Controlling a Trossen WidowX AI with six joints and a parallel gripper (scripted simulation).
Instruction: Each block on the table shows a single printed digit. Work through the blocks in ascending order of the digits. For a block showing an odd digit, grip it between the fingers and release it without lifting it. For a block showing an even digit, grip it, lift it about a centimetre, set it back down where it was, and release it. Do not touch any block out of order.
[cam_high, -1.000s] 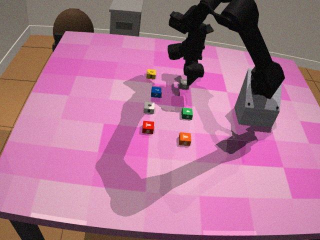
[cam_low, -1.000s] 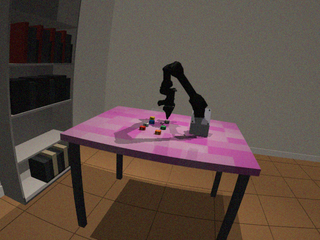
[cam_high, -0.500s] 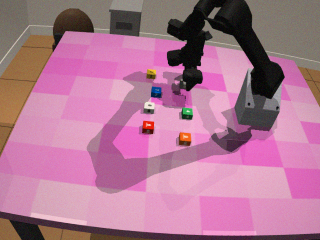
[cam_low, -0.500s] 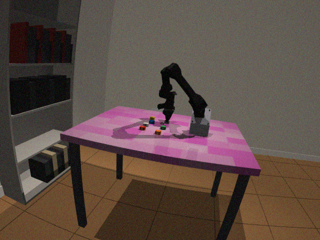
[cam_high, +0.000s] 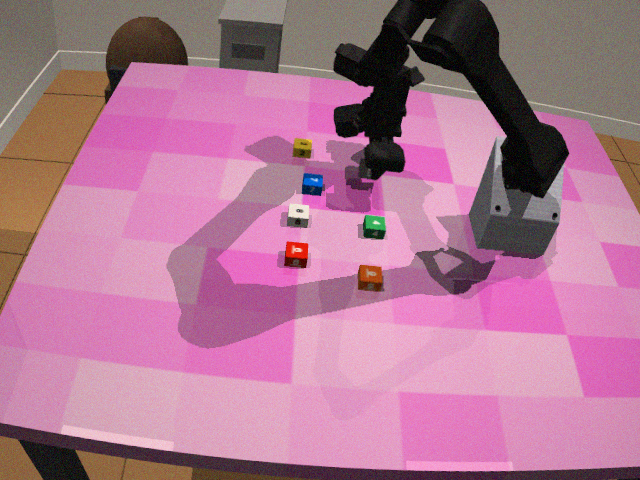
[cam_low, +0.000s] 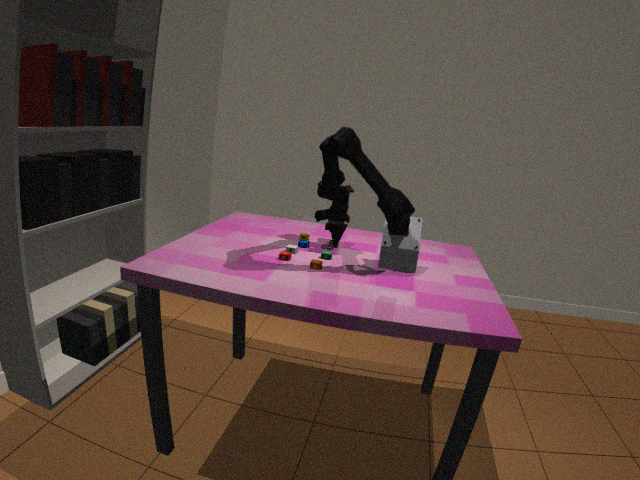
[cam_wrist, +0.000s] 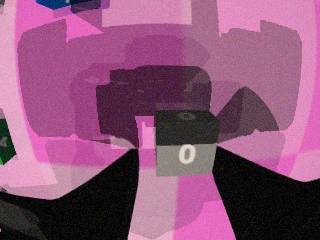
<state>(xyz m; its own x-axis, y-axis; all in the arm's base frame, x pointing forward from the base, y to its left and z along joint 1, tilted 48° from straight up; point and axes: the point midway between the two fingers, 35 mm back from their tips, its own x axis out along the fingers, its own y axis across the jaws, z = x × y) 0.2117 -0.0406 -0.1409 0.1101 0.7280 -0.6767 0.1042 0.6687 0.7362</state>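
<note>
Now: the yellow block 120 mm ahead of my gripper tip and 60 mm to the right of it. The rest, counted from my gripper tip: blue block (110 mm ahead, 40 mm to the left); then green block (20 mm ahead, 150 mm to the left); then grey block (10 mm ahead, 10 mm to the right).
</note>
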